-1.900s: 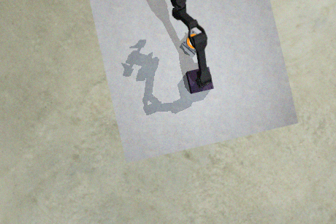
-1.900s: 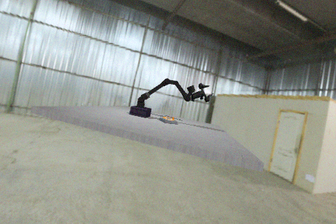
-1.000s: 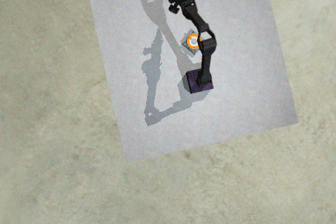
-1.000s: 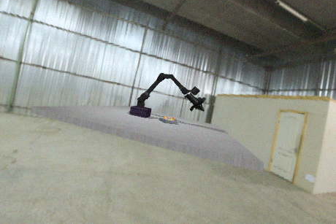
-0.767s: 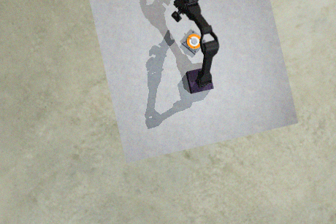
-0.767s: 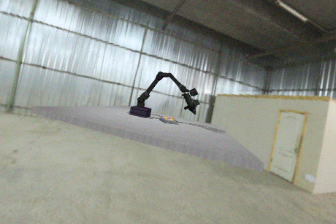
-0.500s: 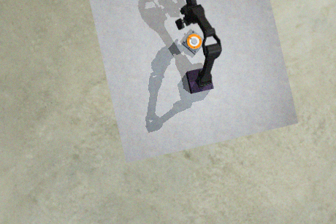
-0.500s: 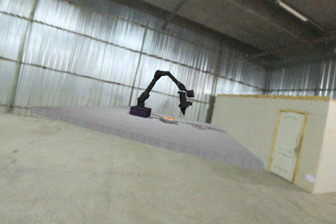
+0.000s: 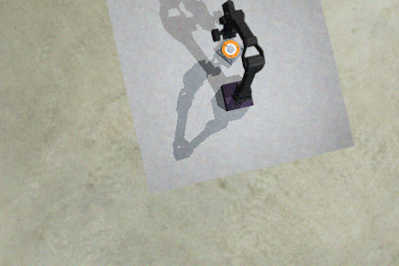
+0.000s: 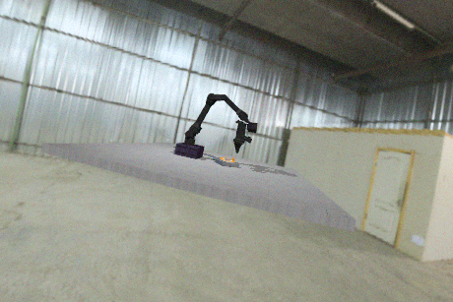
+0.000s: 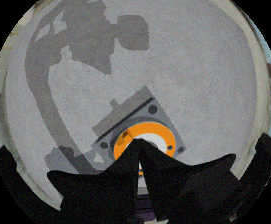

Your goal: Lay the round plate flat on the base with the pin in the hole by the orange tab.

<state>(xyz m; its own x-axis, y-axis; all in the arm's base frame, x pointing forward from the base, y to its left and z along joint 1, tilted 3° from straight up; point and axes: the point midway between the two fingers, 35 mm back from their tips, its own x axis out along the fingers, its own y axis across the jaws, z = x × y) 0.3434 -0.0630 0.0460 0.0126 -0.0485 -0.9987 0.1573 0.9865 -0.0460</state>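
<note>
Right now the round plate is 50 mm below my gripper tip and 40 mm behind it.
</note>
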